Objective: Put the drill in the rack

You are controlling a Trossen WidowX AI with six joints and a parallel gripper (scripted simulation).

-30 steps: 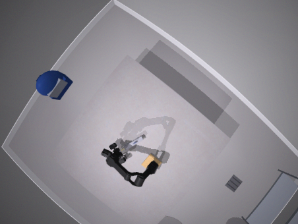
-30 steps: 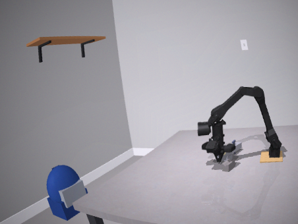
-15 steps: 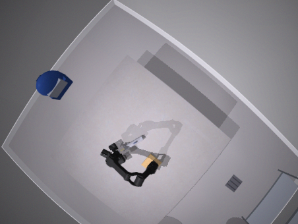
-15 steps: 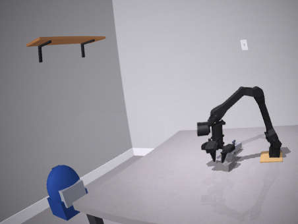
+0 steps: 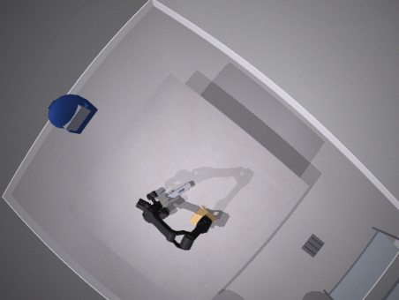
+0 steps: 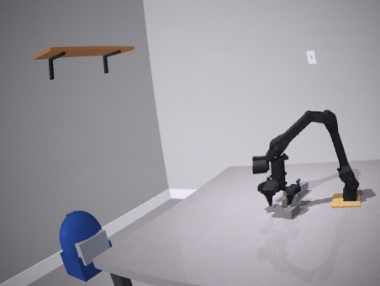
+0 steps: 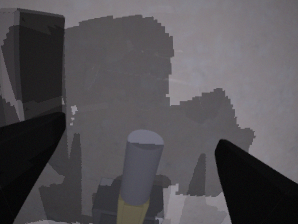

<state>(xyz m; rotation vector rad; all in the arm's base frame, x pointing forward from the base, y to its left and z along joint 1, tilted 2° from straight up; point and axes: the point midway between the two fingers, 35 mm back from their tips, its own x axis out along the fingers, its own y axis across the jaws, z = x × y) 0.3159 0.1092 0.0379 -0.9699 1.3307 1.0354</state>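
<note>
Now: the drill 40 mm to the right of my gripper tip, 30 mm above it and 10 mm behind it. The rest, counted from my gripper tip: blue key (160 mm to the right, 50 mm behind, 30 mm above); then pale fixture (140 mm to the right, 40 mm behind, 20 mm above); then rack (70 mm behind, 40 mm to the left).
</note>
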